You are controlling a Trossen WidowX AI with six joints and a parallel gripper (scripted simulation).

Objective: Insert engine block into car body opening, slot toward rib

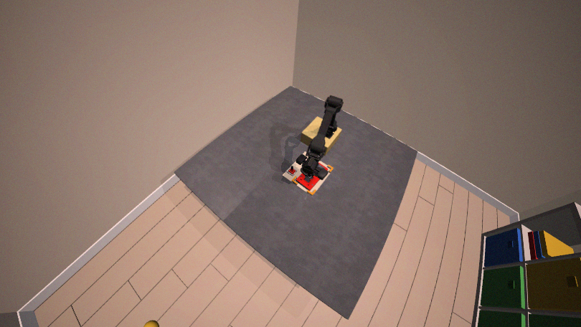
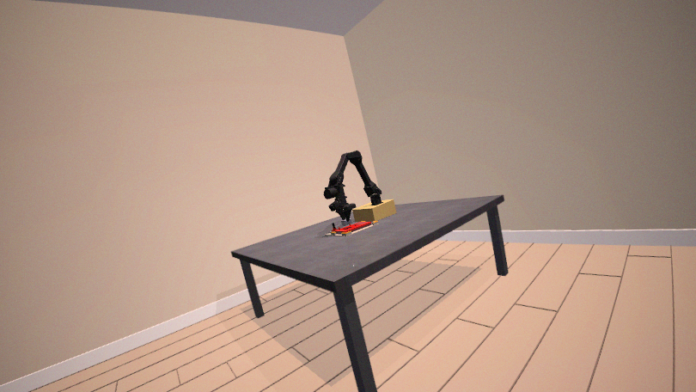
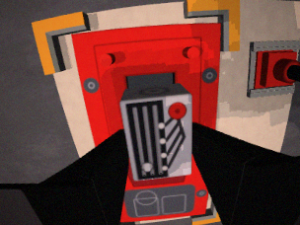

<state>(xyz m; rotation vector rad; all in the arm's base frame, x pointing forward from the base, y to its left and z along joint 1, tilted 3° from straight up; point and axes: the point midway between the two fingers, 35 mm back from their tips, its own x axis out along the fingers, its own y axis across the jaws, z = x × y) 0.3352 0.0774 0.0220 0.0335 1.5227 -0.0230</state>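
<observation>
Right now the grey engine block is 1 cm below my gripper tip.
</observation>
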